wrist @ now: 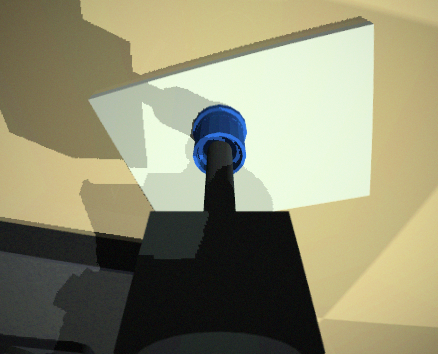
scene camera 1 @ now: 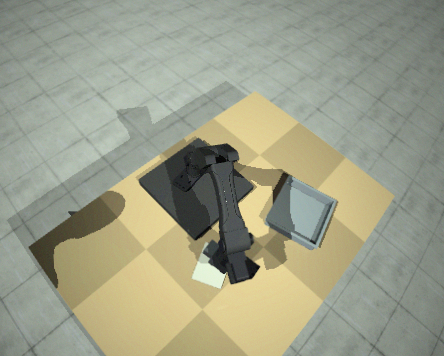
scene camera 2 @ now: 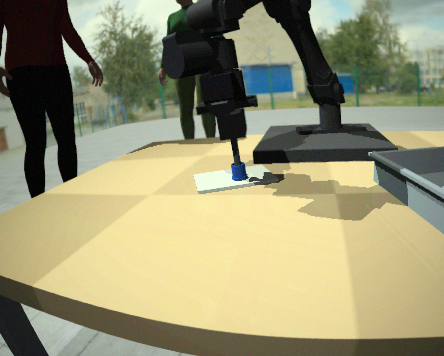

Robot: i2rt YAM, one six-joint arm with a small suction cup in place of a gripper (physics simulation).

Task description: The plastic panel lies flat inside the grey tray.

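Seen in the pictures: hand at its tool point: (wrist: pixel 219 130) (scene camera 2: pixel 239 177); arm's base at its link origin: (wrist: pixel 20 348) (scene camera 1: pixel 193 171) (scene camera 2: pixel 330 130).
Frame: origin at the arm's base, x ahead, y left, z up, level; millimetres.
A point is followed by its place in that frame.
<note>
The white plastic panel (scene camera 1: pixel 208 273) {x 289, y -298, z -30 mm} (scene camera 2: pixel 213 180) {x 301, y -298, z -29 mm} (wrist: pixel 305 123) {x 303, y -295, z -29 mm} lies flat on the tan table top, in front of the arm's base. My blue suction cup (scene camera 2: pixel 238 171) (wrist: pixel 219 135) stands upright on the panel, its rim down on the surface near the panel's middle. It has no hold on the panel, which rests on the table. In scene camera 1 the arm hides the cup. The grey tray (scene camera 1: pixel 288 234) {x 454, y 1, z -13 mm} (scene camera 2: pixel 384 169) {x 395, y -5, z -3 mm} stands empty to the right of the panel, apart from it.
The arm's black base plate (scene camera 1: pixel 164 184) {x -54, y -122, z 1 mm} (scene camera 2: pixel 326 145) {x 176, y -55, z -5 mm} lies behind the panel. Two people (scene camera 2: pixel 58 106) (scene camera 2: pixel 185 88) stand beyond the table's far edge. Shadows fall across the table.
</note>
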